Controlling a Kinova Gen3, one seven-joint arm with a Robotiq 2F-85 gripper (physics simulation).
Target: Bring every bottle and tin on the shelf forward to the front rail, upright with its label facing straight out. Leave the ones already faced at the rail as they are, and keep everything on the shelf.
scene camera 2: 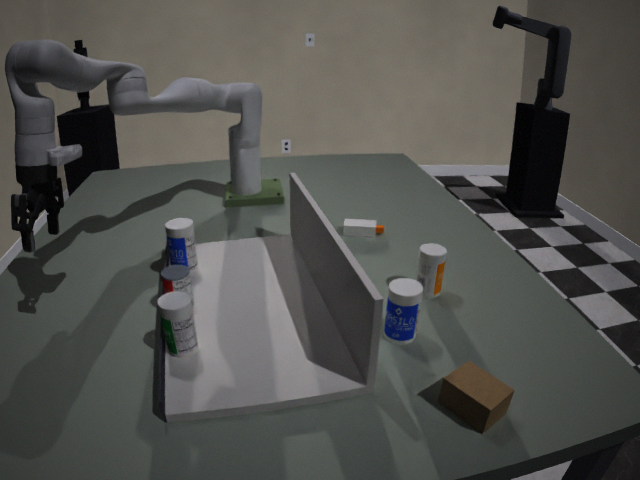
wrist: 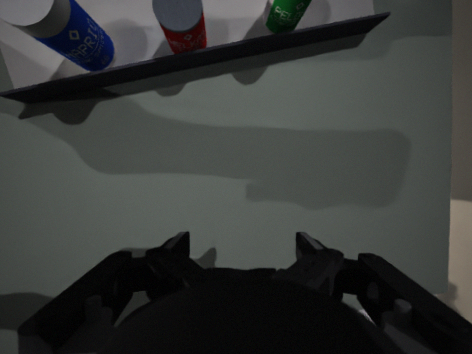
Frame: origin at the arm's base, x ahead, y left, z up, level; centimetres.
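Seen in the pictures: gripper, fingertip midpoint: (scene camera 2: 42, 242) (wrist: 242, 243); arm's base, origin of the base link: (scene camera 2: 246, 190).
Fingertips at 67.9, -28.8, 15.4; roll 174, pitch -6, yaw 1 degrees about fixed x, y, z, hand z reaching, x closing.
Pixels of each thing's top centre, then the offset from my fingertips to it, as dx, dy, dz. "*": a spot on its surface instead.
- dark front rail, middle of its top: (wrist: 203, 49) -4.1, +21.1, -13.5
- blue-labelled bottle, surface spot: (wrist: 87, 42) (scene camera 2: 171, 251) * -17.2, +19.7, -10.4
- red-labelled tin, middle of its top: (wrist: 177, 4) (scene camera 2: 175, 271) -6.6, +23.5, -9.1
- green-labelled bottle, surface spot: (scene camera 2: 178, 328) * +9.5, +28.1, -10.0
- shelf's back panel, surface spot: (scene camera 2: 336, 268) * -1.1, +52.6, -5.2
- orange-labelled bottle, surface spot: (scene camera 2: 431, 271) * -11.0, +71.5, -11.6
- white box-like item, middle of its top: (scene camera 2: 364, 223) -41.8, +61.6, -14.9
- brown block, middle of its top: (scene camera 2: 479, 384) +20.0, +72.3, -12.7
A white shelf (scene camera 2: 232, 320) has a dark front rail (wrist: 225, 56). Three containers stand upright along the rail: a blue-labelled bottle (scene camera 2: 178, 246) (wrist: 87, 42) with a white cap, a red-labelled tin (scene camera 2: 169, 286) (wrist: 186, 36) with a grey lid, and a green-labelled bottle (scene camera 2: 178, 328) (wrist: 286, 14) with a white cap. Their coloured labels face out over the rail; the tops of the tin and the green bottle are partly cut off in the wrist view. My gripper (scene camera 2: 41, 240) (wrist: 242, 243) is open and empty, above the table in front of the rail, apart from the containers.
Behind the shelf's back panel (scene camera 2: 336, 268), a blue-labelled bottle (scene camera 2: 401, 315) and an orange-labelled bottle (scene camera 2: 431, 271) stand on the table. A white box-like item (scene camera 2: 360, 227) with an orange tip and a brown block (scene camera 2: 473, 395) lie there too.
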